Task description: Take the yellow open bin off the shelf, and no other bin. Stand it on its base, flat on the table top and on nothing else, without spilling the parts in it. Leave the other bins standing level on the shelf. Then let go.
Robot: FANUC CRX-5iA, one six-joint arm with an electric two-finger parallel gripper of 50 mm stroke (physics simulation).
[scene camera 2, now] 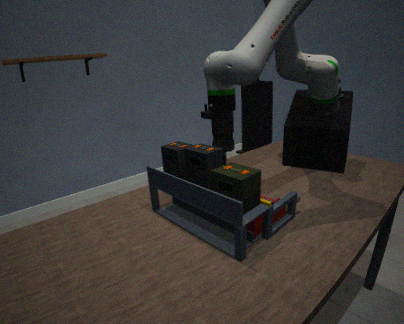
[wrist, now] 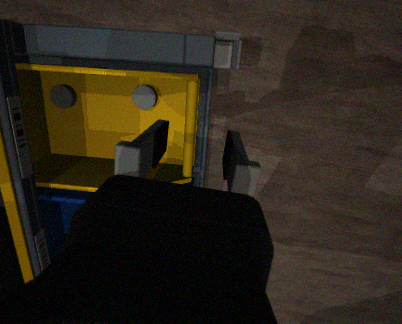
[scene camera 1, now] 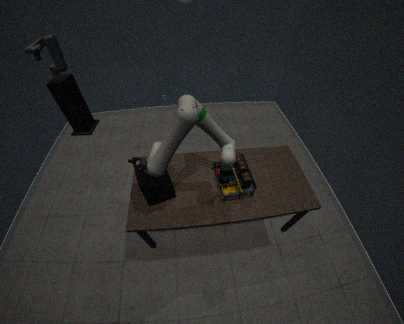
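Pixels of known places: gripper, between the fingertips: (wrist: 196, 140) (scene camera 1: 223, 188); arm's base, origin of its link: (scene camera 2: 323, 107).
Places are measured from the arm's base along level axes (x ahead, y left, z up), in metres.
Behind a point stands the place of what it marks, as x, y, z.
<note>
The yellow open bin (scene camera 1: 231, 190) @(0.663, -0.040, -0.261) (wrist: 107, 112) @(0.676, -0.052, -0.261) sits level in the grey shelf (scene camera 2: 195, 196) @(0.810, 0.130, -0.140) (wrist: 120, 45) @(0.642, -0.120, -0.185), at its near end in scene camera 1. Two round grey parts show in it. The blue bin (scene camera 1: 231, 178) @(0.679, 0.089, -0.262) (wrist: 62, 207) @(0.722, 0.082, -0.261) stands beside it, partly hidden by the gripper body in the wrist view. The red bin (scene camera 1: 218, 170) @(0.563, 0.180, -0.256) (scene camera 2: 256, 227) @(0.692, 0.234, -0.232) is at the shelf's other end. My gripper (wrist: 196, 140) @(0.576, -0.071, -0.169) is open and empty. In the wrist view one finger shows over the yellow bin's inside and the other beyond its right rim. Scene camera 2 hides the fingertips behind dark cases.
Two black cases (scene camera 2: 175, 156) @(0.788, -0.003, -0.068) (scene camera 2: 205, 159) @(0.764, 0.116, -0.054) and a dark green case (scene camera 2: 237, 182) @(0.758, 0.233, -0.082) stand on the shelf's raised rear part, beside the bins. A yellow strip (wrist: 15, 220) @(0.701, 0.025, -0.158) runs along the divider. The shelf stands on the brown table (scene camera 1: 280, 180) @(1.158, 0.060, -0.270) (scene camera 2: 100, 260) @(1.068, 0.060, -0.270) (wrist: 320, 220) @(0.403, 0.020, -0.270).
</note>
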